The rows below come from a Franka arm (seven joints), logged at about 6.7 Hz.
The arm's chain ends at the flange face. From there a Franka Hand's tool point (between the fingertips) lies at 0.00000 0.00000 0.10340 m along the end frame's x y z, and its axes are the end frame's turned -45 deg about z.
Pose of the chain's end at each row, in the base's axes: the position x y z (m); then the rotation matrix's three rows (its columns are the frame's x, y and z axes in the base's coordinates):
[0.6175, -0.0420, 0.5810], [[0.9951, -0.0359, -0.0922], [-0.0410, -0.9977, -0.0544], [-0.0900, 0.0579, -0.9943]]
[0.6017, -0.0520, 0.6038], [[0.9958, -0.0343, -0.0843], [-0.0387, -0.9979, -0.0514], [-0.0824, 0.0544, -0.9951]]
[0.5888, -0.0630, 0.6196], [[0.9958, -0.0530, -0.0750], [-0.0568, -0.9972, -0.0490], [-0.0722, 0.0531, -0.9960]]
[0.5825, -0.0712, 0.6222], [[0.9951, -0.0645, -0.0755], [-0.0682, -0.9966, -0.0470], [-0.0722, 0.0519, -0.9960]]
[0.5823, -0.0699, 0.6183], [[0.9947, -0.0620, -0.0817], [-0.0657, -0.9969, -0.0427], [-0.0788, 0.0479, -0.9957]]
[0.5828, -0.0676, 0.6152], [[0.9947, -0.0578, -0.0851], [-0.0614, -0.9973, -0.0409], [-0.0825, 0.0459, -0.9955]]
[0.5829, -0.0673, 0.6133], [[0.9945, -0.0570, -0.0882], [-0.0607, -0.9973, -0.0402], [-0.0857, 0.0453, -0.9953]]
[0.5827, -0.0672, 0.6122], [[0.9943, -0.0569, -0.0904], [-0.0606, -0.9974, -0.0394], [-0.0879, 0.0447, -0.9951]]
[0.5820, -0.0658, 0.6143], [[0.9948, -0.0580, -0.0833], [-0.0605, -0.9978, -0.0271], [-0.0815, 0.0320, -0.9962]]
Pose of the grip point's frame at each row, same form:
[0.6080, -0.0476, 0.4782], [[0.7290, 0.6783, -0.0922], [0.6765, -0.7345, -0.0544], [-0.1046, -0.0227, -0.9943]]
[0.5930, -0.0573, 0.5009], [[0.7284, 0.6799, -0.0843], [0.6783, -0.7330, -0.0514], [-0.0967, -0.0198, -0.9951]]
[0.5810, -0.0681, 0.5166], [[0.7416, 0.6667, -0.0750], [0.6650, -0.7453, -0.0490], [-0.0886, -0.0135, -0.9960]]
[0.5747, -0.0761, 0.5192], [[0.7493, 0.6580, -0.0755], [0.6565, -0.7529, -0.0470], [-0.0878, -0.0144, -0.9960]]
[0.5739, -0.0743, 0.5153], [[0.7472, 0.6595, -0.0817], [0.6585, -0.7514, -0.0427], [-0.0896, -0.0218, -0.9957]]
[0.5740, -0.0718, 0.5123], [[0.7442, 0.6625, -0.0851], [0.6618, -0.7486, -0.0409], [-0.0908, -0.0259, -0.9955]]
[0.5738, -0.0715, 0.5104], [[0.7435, 0.6629, -0.0882], [0.6623, -0.7481, -0.0402], [-0.0926, -0.0286, -0.9953]]
[0.5734, -0.0713, 0.5093], [[0.7433, 0.6628, -0.0904], [0.6624, -0.7481, -0.0394], [-0.0938, -0.0305, -0.9951]]
[0.5734, -0.0686, 0.5113], [[0.7444, 0.6624, -0.0833], [0.6628, -0.7483, -0.0271], [-0.0803, -0.0350, -0.9962]]

